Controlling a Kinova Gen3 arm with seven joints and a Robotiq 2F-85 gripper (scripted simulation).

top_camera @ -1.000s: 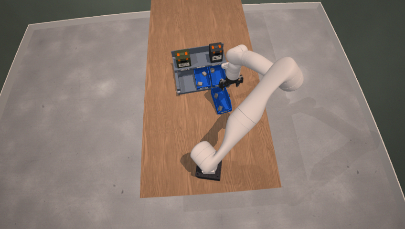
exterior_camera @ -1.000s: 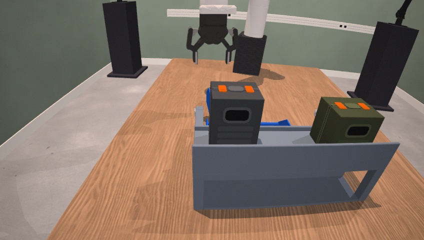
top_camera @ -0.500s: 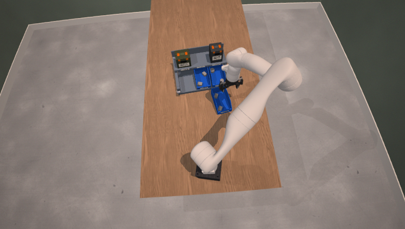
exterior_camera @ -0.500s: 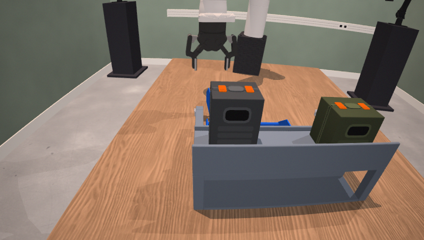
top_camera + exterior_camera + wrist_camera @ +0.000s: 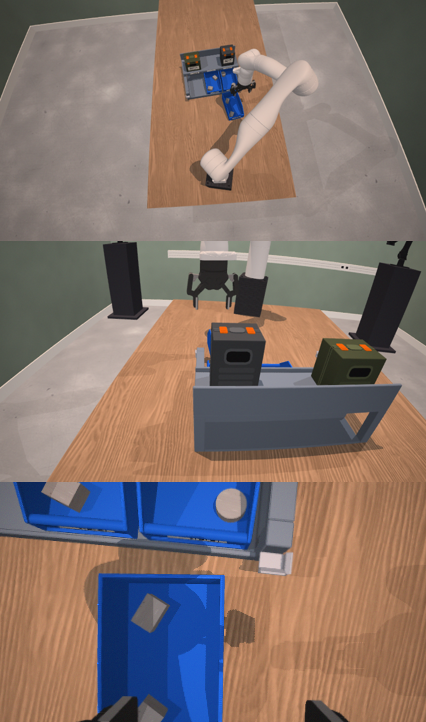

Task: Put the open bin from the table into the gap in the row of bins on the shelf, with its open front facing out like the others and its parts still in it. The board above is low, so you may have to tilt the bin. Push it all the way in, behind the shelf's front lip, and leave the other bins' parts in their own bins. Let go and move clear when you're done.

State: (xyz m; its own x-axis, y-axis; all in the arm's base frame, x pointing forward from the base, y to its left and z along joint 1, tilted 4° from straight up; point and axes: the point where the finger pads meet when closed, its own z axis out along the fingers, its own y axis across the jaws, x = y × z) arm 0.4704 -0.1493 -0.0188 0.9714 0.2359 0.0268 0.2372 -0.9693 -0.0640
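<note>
The grey part lies 150 mm below my hand, 80 mm to the left of it and 30 mm ahead of it. Round my hand: grey shelf: 210 mm ahead, 180 mm to the left, 100 mm below.
</note>
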